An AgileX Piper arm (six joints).
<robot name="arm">
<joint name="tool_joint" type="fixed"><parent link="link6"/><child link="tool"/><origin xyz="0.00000 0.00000 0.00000" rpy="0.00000 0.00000 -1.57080"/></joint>
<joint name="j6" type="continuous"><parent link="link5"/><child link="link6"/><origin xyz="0.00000 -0.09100 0.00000" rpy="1.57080 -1.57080 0.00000"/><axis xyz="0 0 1"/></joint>
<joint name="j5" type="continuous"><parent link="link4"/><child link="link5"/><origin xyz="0.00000 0.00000 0.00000" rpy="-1.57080 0.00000 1.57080"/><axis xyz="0 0 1"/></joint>
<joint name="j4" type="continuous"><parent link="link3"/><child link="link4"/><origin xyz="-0.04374 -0.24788 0.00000" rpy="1.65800 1.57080 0.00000"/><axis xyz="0 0 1"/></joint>
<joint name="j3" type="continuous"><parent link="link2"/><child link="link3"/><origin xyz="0.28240 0.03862 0.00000" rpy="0.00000 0.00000 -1.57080"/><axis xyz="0 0 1"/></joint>
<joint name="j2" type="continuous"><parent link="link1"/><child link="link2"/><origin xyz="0.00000 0.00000 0.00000" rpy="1.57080 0.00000 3.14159"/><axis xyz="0 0 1"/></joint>
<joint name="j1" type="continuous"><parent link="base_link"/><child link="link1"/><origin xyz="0.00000 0.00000 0.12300" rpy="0.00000 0.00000 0.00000"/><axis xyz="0 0 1"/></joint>
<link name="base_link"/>
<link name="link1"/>
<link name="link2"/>
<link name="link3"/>
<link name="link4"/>
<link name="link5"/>
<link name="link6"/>
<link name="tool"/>
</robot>
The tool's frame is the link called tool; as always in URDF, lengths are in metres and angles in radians. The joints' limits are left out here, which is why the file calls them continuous.
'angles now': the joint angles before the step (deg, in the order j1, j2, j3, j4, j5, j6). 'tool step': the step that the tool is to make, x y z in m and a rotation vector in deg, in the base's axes. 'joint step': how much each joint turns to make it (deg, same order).
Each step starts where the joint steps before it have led.
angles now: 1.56 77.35 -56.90 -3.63 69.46 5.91
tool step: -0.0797 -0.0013 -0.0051 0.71 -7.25 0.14
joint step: 0.01 -19.57 15.50 0.49 -3.21 -0.06
